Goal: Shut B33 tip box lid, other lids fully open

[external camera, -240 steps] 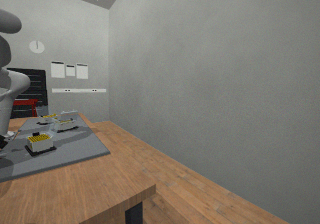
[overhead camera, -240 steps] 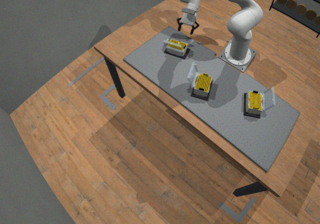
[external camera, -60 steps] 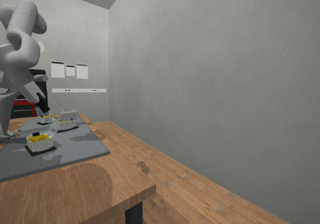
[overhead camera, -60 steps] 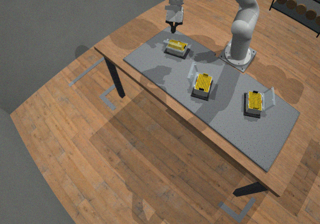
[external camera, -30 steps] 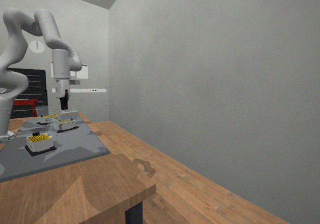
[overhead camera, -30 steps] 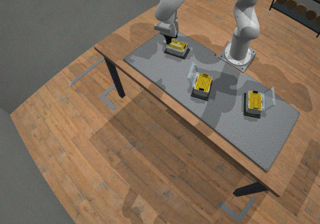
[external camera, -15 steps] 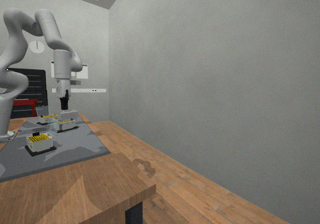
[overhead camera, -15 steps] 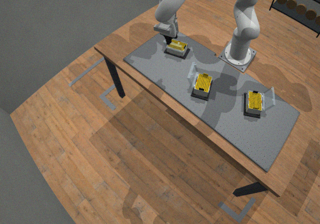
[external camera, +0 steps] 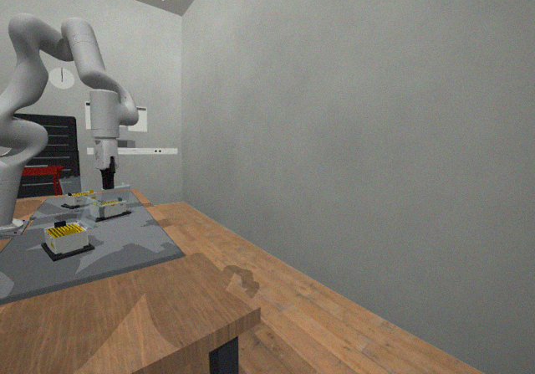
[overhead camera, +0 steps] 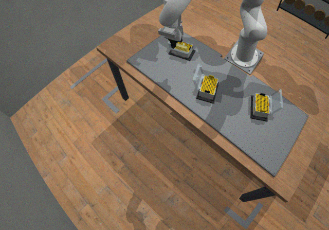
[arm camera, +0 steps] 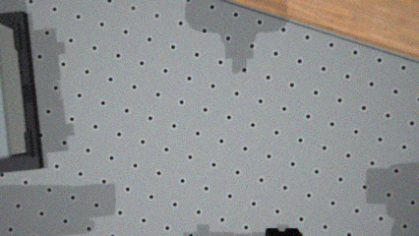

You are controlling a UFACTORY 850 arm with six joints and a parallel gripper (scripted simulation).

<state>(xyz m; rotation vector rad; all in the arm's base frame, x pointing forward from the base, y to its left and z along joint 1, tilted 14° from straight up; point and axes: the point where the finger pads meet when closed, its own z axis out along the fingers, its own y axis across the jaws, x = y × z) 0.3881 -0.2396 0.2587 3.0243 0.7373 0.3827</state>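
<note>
Right now the tip box lid is 90 mm below my hand, 60 mm behind it and 30 mm to the right of it.
</note>
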